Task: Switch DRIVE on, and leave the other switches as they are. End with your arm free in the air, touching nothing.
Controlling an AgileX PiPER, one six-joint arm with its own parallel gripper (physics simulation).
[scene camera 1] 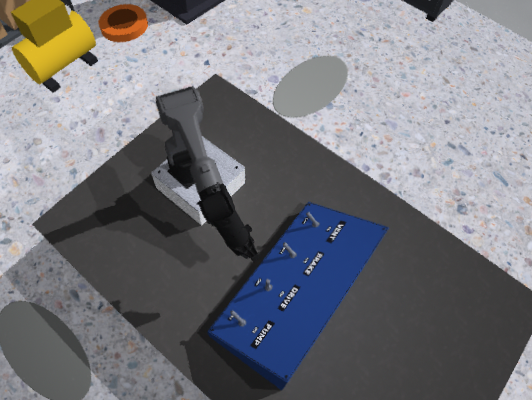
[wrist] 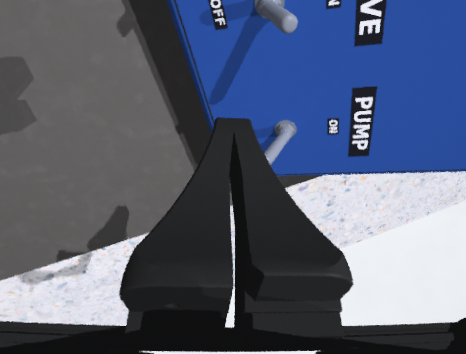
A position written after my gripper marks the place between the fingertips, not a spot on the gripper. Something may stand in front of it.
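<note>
The blue switch panel [scene camera 1: 281, 323] is visible to me, and the wrist view gives me the panel [wrist: 360, 94] too. I also see my own gripper [wrist: 231, 136].
</note>
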